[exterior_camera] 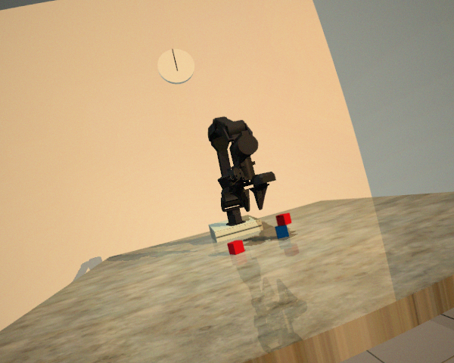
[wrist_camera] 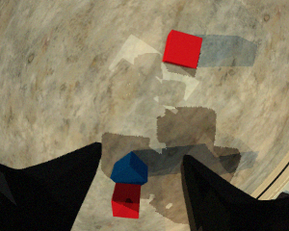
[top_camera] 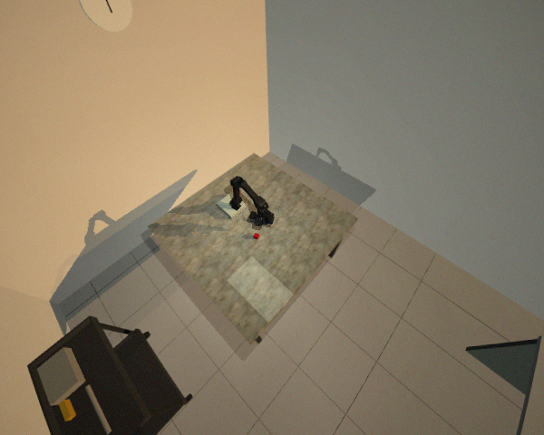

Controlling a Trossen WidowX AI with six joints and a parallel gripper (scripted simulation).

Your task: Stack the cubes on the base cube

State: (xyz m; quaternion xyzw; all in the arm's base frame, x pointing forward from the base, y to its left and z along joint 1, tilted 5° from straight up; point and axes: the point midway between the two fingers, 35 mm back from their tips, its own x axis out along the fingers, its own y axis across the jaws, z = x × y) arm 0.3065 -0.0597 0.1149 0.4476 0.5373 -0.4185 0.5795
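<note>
Now: the blue cube 90 mm below my gripper tip, 80 mm to the left of it and 10 mm behind it.
</note>
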